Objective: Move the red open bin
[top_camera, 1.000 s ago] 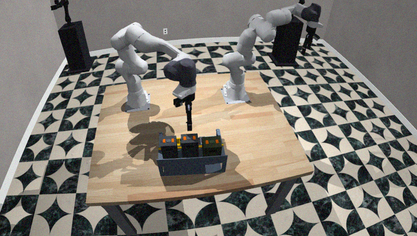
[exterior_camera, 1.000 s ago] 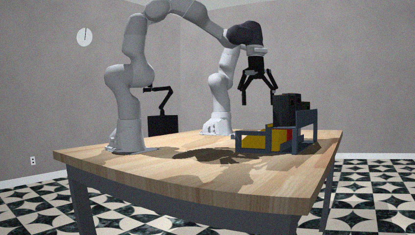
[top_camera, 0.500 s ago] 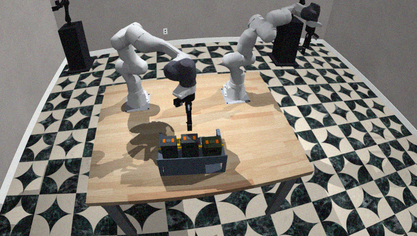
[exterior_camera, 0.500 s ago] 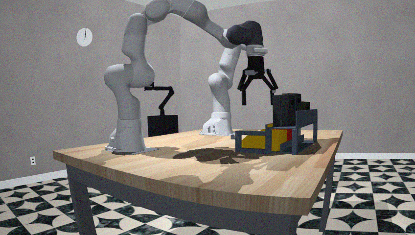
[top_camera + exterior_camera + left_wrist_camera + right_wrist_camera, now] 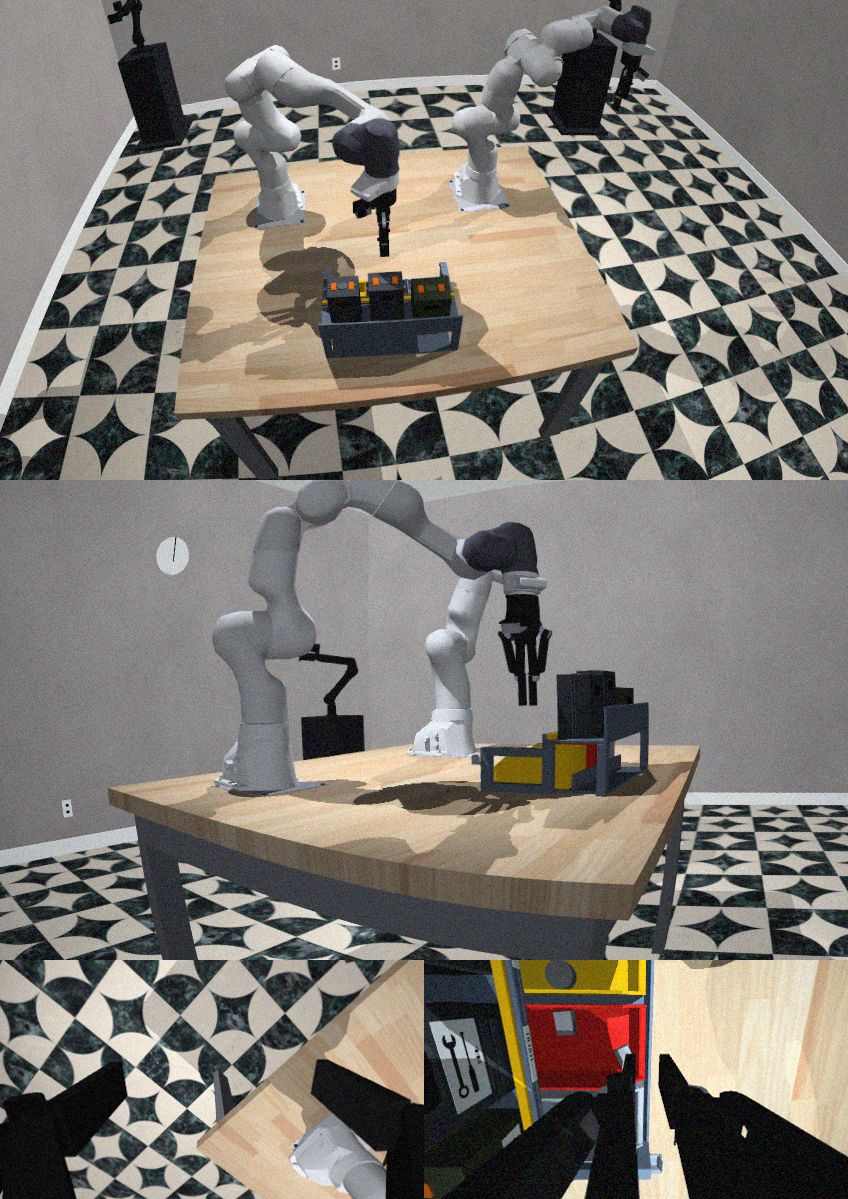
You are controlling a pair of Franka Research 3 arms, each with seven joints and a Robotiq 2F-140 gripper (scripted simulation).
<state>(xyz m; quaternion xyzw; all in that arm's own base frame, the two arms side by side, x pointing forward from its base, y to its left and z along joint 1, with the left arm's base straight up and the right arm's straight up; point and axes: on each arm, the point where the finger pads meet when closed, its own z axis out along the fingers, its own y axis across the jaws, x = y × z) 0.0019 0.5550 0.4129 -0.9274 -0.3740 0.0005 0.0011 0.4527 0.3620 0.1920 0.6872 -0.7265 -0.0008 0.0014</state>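
Observation:
Now: right hand 80 mm short of the red bin and 150 mm above it. Also, from my right hand: yellow bar (130 mm ahead, 80 mm below); blue-grey shelf (110 mm ahead, 120 mm below); yellow bin (80 mm ahead, 110 mm to the right, 150 mm below).

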